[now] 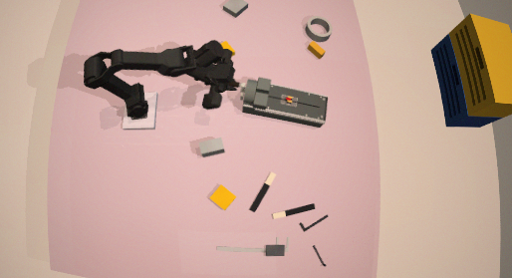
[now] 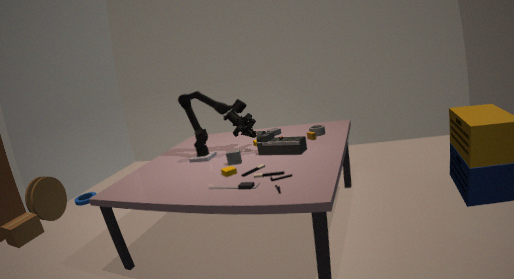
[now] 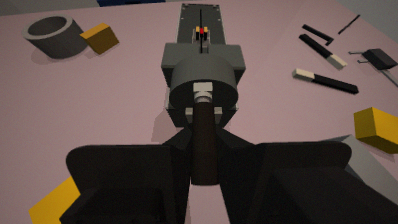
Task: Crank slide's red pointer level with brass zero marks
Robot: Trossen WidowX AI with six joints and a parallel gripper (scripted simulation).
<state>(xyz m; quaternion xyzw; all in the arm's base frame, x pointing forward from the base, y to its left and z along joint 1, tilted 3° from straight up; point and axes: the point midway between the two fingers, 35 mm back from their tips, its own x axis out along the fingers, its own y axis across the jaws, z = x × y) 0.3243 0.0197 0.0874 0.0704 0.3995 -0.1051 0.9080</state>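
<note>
The red pointer is 150 mm ahead of my gripper tip, 50 mm to the right of it and 10 mm below it. From my gripper tip the other things lie so: orange block 300 mm ahead, 160 mm to the left, 70 mm below; dark crank handle 30 mm above, 20 mm behind.
</note>
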